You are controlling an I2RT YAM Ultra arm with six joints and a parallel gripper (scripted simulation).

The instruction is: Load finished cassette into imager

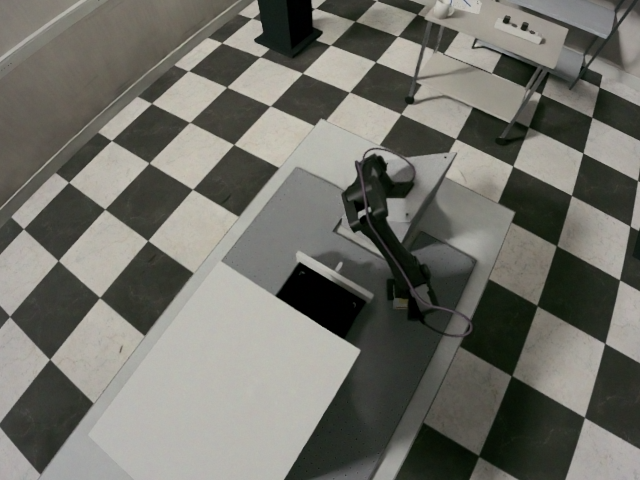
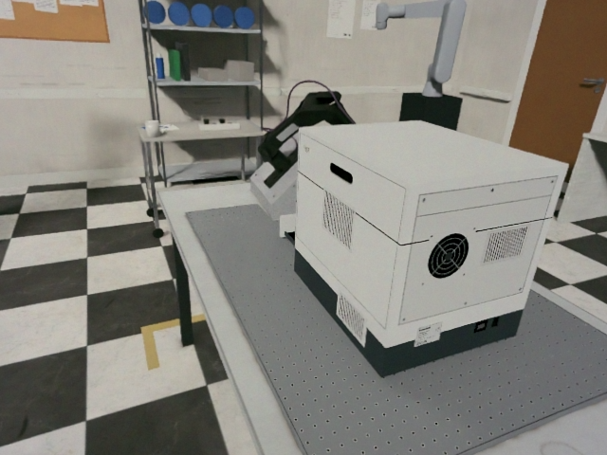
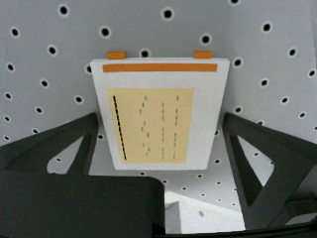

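My gripper is now right at the finished cassette. Also, from my hand: drawer: 21 cm ahead, 21 cm to the right, 4 cm above.
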